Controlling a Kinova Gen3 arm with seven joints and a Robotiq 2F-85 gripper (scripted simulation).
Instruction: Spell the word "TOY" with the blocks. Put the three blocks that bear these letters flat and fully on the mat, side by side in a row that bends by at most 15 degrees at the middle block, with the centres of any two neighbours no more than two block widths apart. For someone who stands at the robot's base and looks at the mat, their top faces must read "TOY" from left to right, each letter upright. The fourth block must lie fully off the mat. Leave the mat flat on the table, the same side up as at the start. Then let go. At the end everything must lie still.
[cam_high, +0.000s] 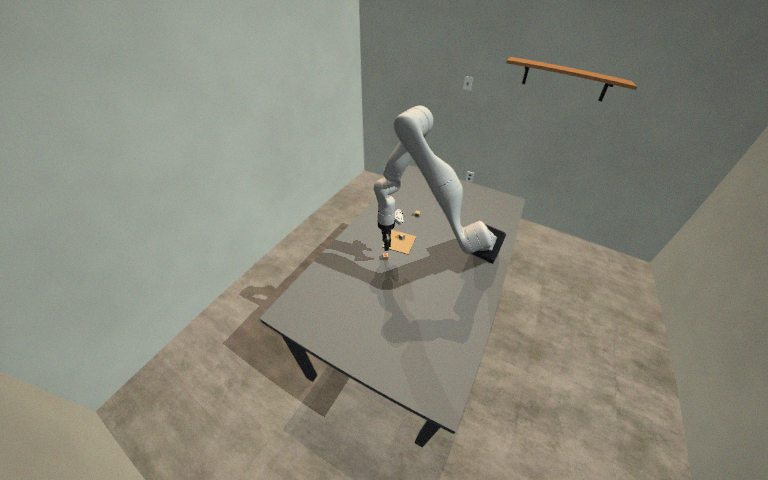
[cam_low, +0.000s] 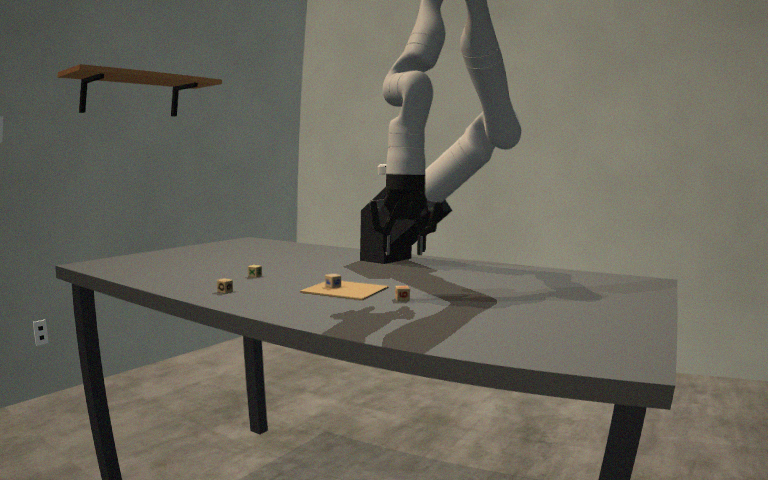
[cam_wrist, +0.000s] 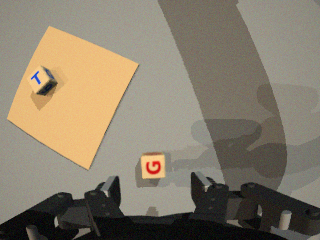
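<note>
My hand is 90 mm above the block. Also, from my hand: tan mat (140 mm to the right, 100 mm below).
</note>
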